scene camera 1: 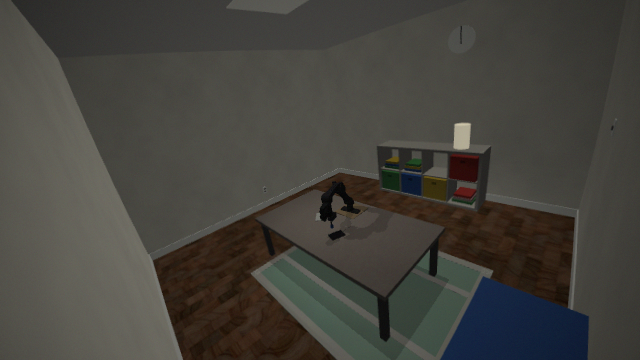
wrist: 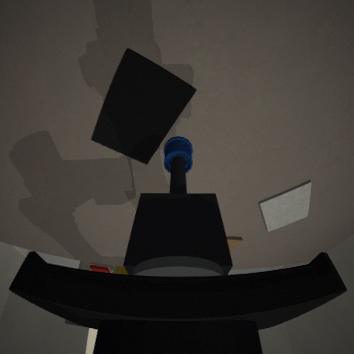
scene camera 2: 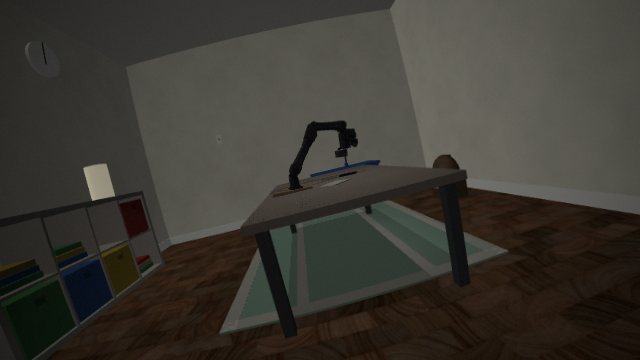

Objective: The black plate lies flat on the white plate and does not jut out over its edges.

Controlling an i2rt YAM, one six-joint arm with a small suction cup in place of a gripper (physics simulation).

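Frame: origin at the arm's base, x ahead, y right, z down, level; millimetres.
Seen in the pictures: hand at its tool point: [scene camera 1: 332, 227] [wrist: 177, 149] [scene camera 2: 346, 166]; arm's base at its link origin: [scene camera 1: 350, 210] [scene camera 2: 295, 188].
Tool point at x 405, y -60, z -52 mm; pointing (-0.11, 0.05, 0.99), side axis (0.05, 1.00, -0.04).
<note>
Pixels of each thing's top centre, then the offset from my tool point to it. Level surfaces: height alone.
- black plate at its top centre: [wrist: 137, 115] [scene camera 2: 347, 173] [scene camera 1: 336, 234] dx +14, dy -48, dz +52 mm
- white plate at its top centre: [wrist: 286, 210] [scene camera 2: 335, 182] [scene camera 1: 321, 216] dx -195, dy +276, dz +56 mm
- grey-brown table at its surface level: dz +62 mm
The black plate [scene camera 1: 336, 235] [scene camera 2: 348, 174] [wrist: 144, 106] lies flat on the table, turned at an angle in the wrist view. The white plate [scene camera 1: 318, 217] [scene camera 2: 335, 183] [wrist: 287, 206] lies flat on the table apart from it, at the right in the wrist view and partly behind the arm in scene camera 1. Nothing lies on the white plate. My gripper, a blue suction cup [scene camera 1: 331, 225] [scene camera 2: 346, 164] [wrist: 178, 150], points down above the table. It is open and holds nothing. In the wrist view it shows just beside the black plate's lower right edge.
The black arm stands on a wooden board [scene camera 1: 362, 210] [wrist: 236, 243] on the grey-brown table [scene camera 1: 380, 260] [scene camera 2: 410, 178] [wrist: 275, 60]. Arm shadows fall across the table. A shelf unit [scene camera 1: 430, 146] with coloured bins and a lamp [scene camera 1: 462, 136] [scene camera 2: 99, 181] stands away from the table.
</note>
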